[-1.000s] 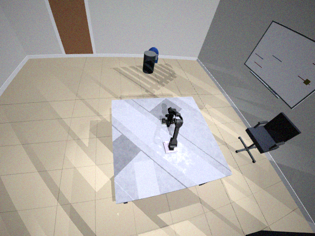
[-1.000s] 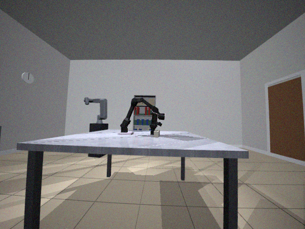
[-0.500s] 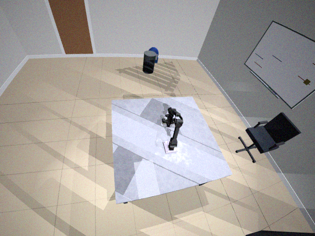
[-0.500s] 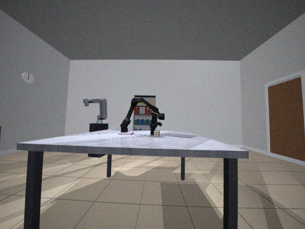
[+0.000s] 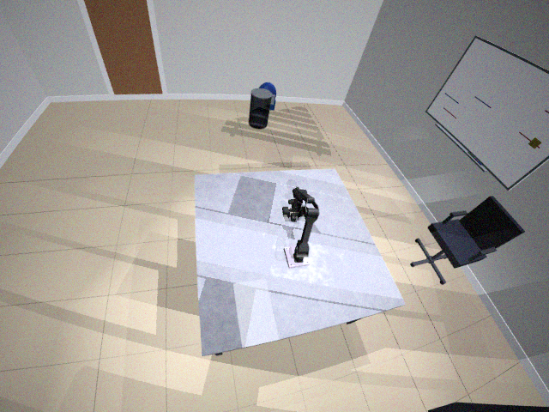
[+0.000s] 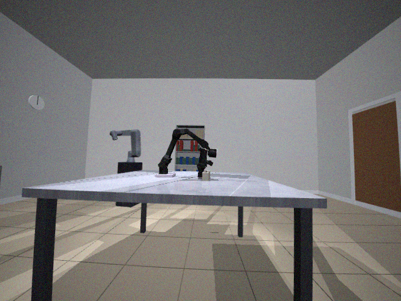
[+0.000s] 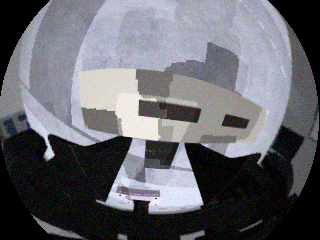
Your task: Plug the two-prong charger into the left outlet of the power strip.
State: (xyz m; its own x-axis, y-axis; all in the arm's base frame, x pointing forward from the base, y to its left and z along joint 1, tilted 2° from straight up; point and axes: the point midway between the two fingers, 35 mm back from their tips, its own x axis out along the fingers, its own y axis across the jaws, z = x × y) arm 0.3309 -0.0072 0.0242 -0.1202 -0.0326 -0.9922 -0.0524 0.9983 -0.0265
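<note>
Now: gripper tip 2 cm short of the charger and 1 cm below it.
</note>
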